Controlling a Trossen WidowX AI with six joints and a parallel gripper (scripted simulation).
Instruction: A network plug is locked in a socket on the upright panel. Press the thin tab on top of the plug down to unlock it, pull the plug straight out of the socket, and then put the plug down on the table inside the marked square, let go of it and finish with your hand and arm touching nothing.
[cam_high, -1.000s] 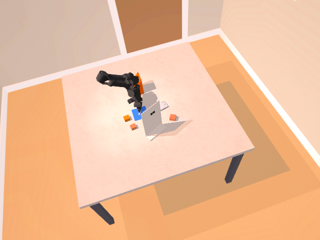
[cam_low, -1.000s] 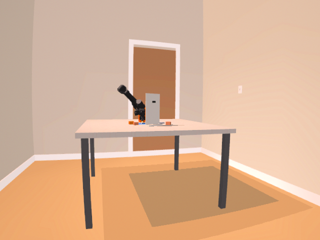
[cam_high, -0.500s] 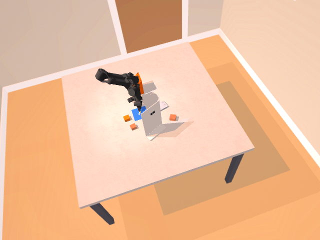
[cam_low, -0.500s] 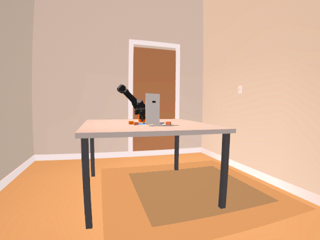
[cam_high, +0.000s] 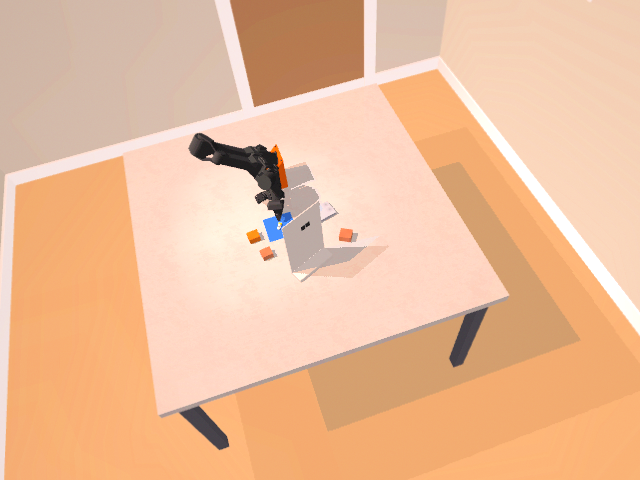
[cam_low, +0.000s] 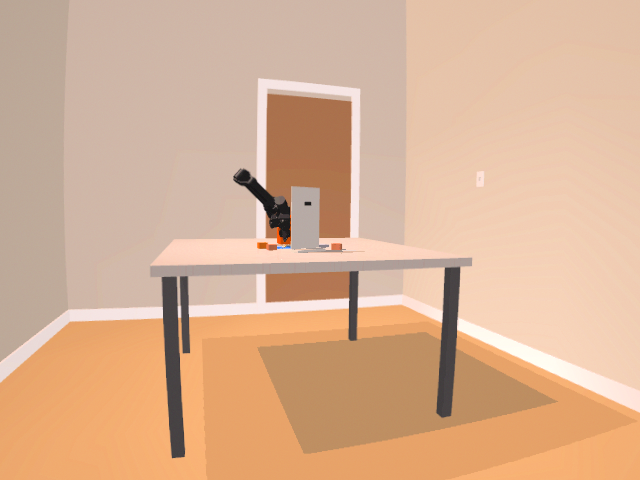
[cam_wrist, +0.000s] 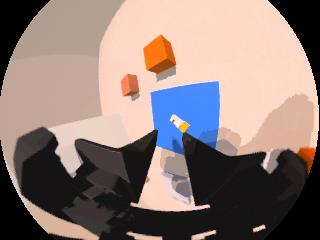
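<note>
Now: the plug 30 mm below my gripper tip, 10 mm to the right of it and 10 mm ahead of it. Round my gripper tip: white upright panel (200 mm ahead, 100 mm above, 90 mm to the left); flat grey piece (180 mm to the left, 30 mm below, 20 mm behind); blue marked square (40 mm below, 10 mm ahead).
</note>
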